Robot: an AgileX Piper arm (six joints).
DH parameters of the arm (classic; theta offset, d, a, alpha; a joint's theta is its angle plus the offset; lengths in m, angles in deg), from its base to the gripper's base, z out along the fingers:
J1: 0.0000 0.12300 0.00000 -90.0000
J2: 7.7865 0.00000 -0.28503 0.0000
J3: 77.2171 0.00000 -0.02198 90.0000
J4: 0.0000 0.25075 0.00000 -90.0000
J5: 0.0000 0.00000 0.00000 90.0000
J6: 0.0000 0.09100 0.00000 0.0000
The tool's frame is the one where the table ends.
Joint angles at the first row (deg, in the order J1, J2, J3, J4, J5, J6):
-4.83 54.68 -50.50 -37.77 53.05 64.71
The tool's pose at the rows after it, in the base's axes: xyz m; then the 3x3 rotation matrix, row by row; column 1 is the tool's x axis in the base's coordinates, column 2 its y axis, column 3 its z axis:
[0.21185 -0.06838 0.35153], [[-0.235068 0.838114 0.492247], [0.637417 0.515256 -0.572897], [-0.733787 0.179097 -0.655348]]
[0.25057 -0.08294 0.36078], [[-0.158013 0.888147 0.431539], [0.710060 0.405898 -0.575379], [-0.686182 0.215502 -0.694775]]
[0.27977 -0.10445 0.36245], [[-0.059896 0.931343 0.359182], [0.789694 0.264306 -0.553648], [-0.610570 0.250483 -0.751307]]
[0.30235 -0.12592 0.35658], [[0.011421 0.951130 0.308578], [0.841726 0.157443 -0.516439], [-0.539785 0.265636 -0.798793]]
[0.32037 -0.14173 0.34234], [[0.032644 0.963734 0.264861], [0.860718 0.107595 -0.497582], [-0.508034 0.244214 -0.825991]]
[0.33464 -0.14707 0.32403], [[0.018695 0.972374 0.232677], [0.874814 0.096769 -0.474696], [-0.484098 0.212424 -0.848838]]
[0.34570 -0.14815 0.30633], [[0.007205 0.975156 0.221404], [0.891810 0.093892 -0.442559], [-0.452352 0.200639 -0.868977]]
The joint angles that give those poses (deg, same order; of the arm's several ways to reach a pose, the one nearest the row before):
-5.55 65.20 -58.75 -39.18 55.82 70.44
-8.23 74.65 -68.85 -36.44 58.72 73.10
-12.34 82.67 -77.86 -31.65 62.17 74.97
-16.05 89.22 -84.54 -27.15 64.22 75.54
-18.03 94.44 -88.07 -25.61 64.81 75.73
-18.33 98.21 -89.18 -24.70 64.60 75.73
-18.33 100.91 -89.18 -23.09 63.33 75.83

